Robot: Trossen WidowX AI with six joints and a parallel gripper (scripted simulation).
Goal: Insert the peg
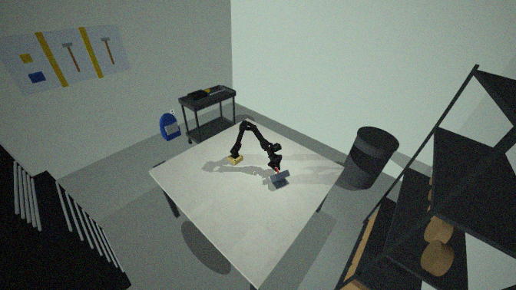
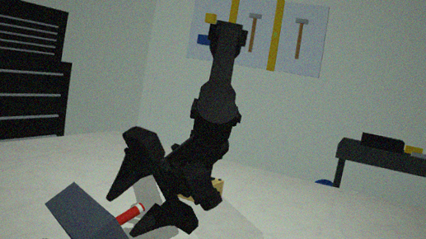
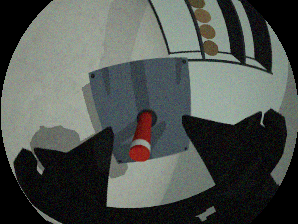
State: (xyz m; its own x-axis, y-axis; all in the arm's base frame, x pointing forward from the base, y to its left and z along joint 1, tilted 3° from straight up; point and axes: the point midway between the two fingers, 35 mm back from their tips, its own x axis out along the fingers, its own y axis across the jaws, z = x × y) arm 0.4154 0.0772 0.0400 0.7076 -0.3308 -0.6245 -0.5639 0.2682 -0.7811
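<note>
My gripper tip is now 20 mm past the red peg and 10 mm to the right of it. Round my gripper tip: grey sloped panel (30 mm ahead, 20 mm to the right, 20 mm below).
</note>
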